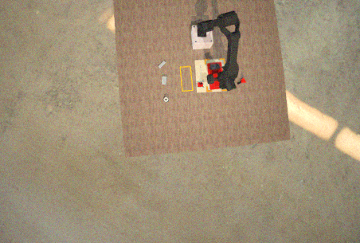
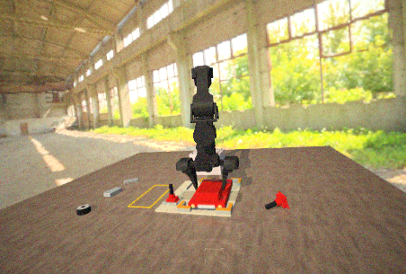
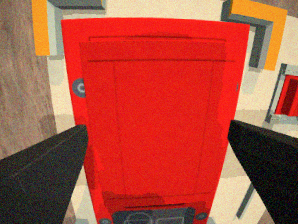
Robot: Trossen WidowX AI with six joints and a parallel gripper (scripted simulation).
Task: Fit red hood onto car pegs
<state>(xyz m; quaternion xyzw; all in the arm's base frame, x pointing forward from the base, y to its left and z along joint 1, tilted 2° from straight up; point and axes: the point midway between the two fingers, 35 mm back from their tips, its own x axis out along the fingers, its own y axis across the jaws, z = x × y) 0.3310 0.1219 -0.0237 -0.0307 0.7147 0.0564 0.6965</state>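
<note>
The red hood is right at my gripper tip. The rest, counted from my gripper tip: engine block 1 cm below.
</note>
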